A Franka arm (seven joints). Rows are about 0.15 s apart.
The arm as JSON. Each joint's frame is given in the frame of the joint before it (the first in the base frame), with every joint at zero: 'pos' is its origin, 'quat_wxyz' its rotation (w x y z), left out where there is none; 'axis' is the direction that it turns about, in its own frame. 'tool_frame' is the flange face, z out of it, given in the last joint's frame.
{
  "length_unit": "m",
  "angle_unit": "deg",
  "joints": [
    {
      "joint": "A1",
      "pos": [
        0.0,
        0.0,
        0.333
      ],
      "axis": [
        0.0,
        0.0,
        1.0
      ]
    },
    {
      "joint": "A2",
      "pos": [
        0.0,
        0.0,
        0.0
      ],
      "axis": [
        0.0,
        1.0,
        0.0
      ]
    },
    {
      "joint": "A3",
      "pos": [
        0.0,
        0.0,
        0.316
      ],
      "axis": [
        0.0,
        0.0,
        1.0
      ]
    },
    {
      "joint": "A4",
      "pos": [
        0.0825,
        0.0,
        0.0
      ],
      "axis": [
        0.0,
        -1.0,
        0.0
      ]
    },
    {
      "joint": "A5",
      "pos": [
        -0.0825,
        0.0,
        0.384
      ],
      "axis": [
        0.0,
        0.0,
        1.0
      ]
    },
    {
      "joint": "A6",
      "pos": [
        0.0,
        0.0,
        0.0
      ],
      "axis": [
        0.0,
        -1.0,
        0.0
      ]
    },
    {
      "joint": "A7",
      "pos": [
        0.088,
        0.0,
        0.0
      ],
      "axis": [
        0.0,
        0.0,
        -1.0
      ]
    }
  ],
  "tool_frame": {
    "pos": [
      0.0,
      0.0,
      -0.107
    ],
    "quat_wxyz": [
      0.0,
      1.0,
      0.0,
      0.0
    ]
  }
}
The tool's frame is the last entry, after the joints.
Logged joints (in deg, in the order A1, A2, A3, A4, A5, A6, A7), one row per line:
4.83 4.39 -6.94 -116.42 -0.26 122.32 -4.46
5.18 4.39 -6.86 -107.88 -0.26 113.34 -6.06
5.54 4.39 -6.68 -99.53 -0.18 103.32 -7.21
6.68 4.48 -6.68 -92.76 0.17 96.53 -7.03
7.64 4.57 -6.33 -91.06 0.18 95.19 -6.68
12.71 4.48 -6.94 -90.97 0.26 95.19 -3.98
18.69 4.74 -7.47 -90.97 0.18 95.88 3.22
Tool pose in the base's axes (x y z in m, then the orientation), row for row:
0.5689 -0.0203 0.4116 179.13 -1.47 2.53
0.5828 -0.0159 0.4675 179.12 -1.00 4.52
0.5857 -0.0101 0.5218 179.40 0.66 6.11
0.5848 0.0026 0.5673 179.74 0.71 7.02
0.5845 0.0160 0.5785 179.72 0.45 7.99
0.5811 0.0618 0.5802 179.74 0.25 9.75
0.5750 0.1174 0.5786 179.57 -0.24 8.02
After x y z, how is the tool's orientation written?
As angles about the fixed x, y, z axes (roll, pitch, yaw), in degrees.
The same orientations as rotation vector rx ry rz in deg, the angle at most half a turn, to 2 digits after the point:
179.10 3.94 2.33
179.01 7.05 1.62
179.11 9.56 -0.98
179.36 11.00 -1.09
179.25 12.52 -0.67
179.07 15.27 -0.36
179.15 12.56 0.42

